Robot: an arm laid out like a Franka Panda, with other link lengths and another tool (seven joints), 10 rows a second.
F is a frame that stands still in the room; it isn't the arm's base.
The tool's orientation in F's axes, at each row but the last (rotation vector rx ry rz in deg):
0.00, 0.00, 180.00
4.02, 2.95, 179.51
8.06, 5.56, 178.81
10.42, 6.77, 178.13
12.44, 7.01, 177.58
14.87, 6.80, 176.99
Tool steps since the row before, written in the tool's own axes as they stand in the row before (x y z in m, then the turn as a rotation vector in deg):
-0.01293, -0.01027, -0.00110, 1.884, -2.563, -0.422
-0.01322, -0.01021, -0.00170, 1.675, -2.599, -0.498
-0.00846, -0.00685, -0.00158, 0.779, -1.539, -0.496
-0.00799, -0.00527, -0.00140, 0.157, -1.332, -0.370
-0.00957, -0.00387, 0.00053, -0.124, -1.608, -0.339
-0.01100, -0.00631, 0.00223, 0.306, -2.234, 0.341
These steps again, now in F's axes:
0.01293, 0.01027, -0.00110, -1.884, 2.563, -0.422
0.01320, 0.01004, -0.00262, -1.678, 2.595, -0.508
0.00837, 0.00658, -0.00276, -0.800, 1.520, -0.520
0.00788, 0.00491, -0.00272, -0.172, 1.305, -0.451
0.00965, 0.00354, -0.00111, 0.118, 1.572, -0.481
0.01142, 0.00595, -0.00012, -0.171, 2.265, 0.208

